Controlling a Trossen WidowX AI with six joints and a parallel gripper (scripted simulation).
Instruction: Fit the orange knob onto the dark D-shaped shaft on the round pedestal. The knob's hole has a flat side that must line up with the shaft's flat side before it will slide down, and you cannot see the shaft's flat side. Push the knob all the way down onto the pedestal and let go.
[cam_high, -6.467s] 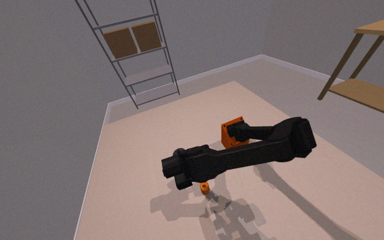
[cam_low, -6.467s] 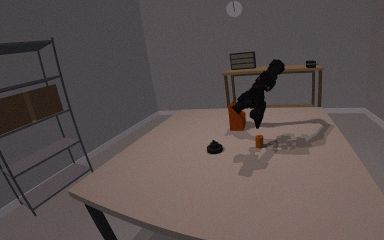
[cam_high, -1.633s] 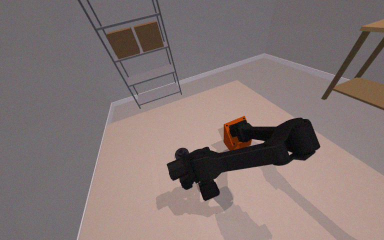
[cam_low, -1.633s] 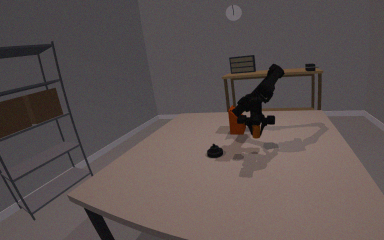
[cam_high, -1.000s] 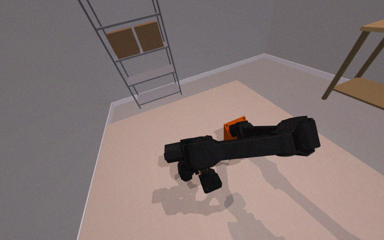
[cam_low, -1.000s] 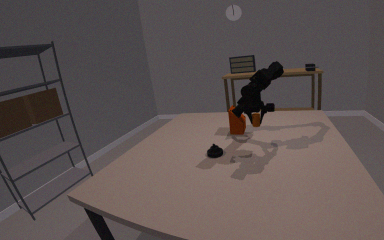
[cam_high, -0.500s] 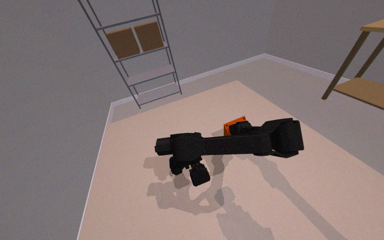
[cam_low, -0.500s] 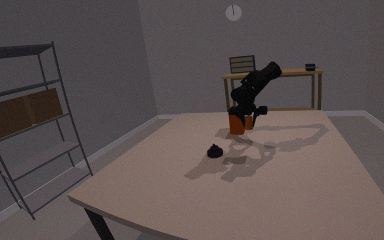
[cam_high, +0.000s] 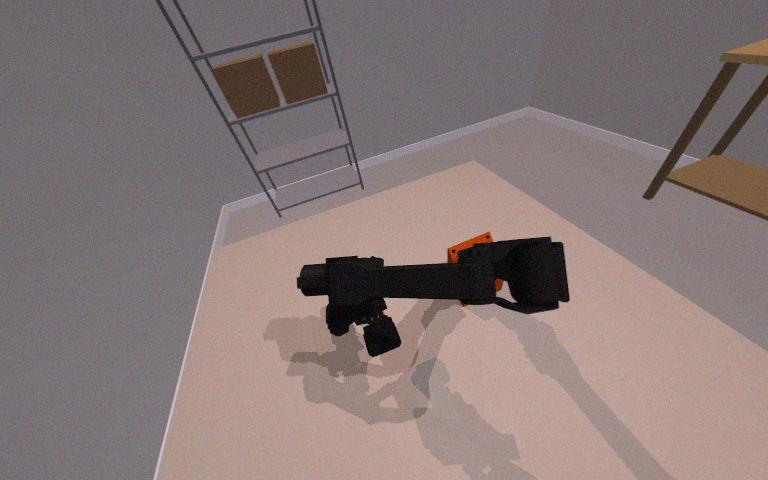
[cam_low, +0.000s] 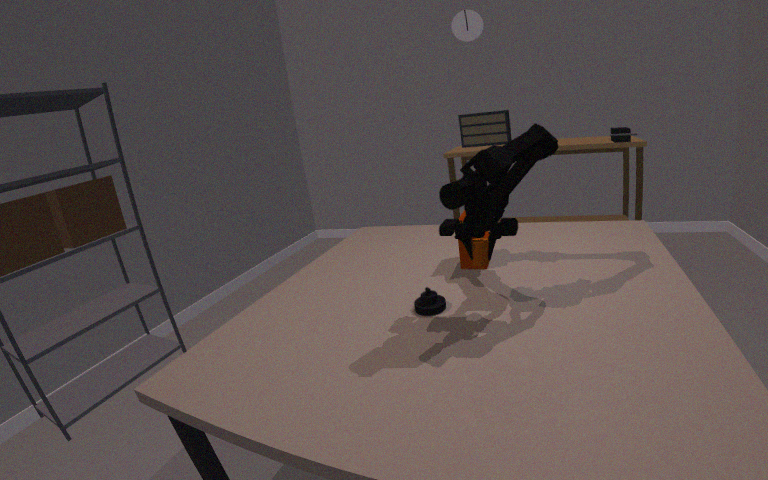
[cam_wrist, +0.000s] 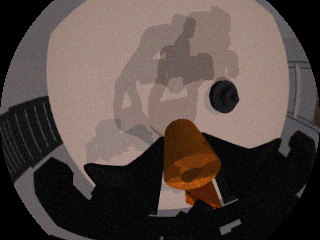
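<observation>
Right now my gripper tip is 3 cm short of the dark round pedestal, 14 cm to the left of it and 10 cm above it. Round my gripper tip: orange knob: 2 cm above.
</observation>
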